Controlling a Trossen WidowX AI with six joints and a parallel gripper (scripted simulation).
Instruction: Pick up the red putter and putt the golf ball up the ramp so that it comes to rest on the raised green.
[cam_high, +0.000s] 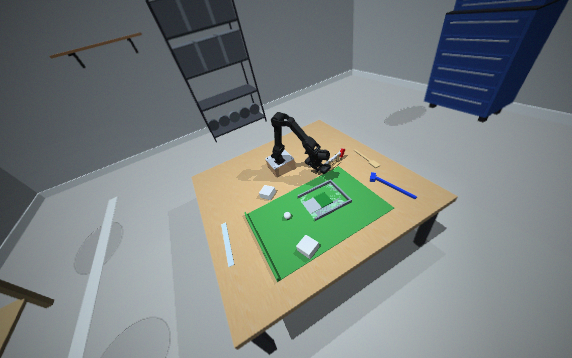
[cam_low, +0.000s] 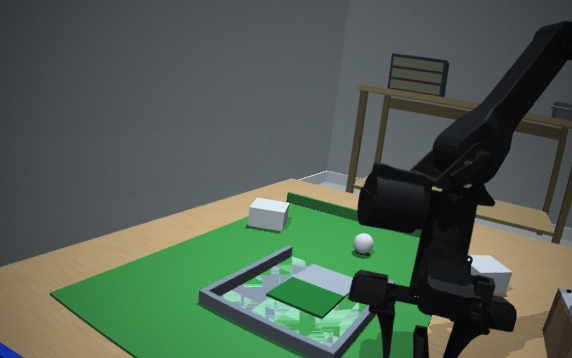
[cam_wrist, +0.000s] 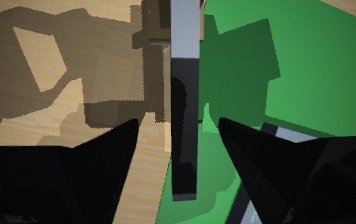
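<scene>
Now: gripper tip 2 cm past the red putter, 11 cm to the right of it and 3 cm below it. The rest, counted from my gripper tip: green mat (22 cm ahead, 24 cm to the right, 3 cm below); then grey walled frame (19 cm ahead, 12 cm to the right, 2 cm below); then wooden stand (2 cm behind, 13 cm to the left).
</scene>
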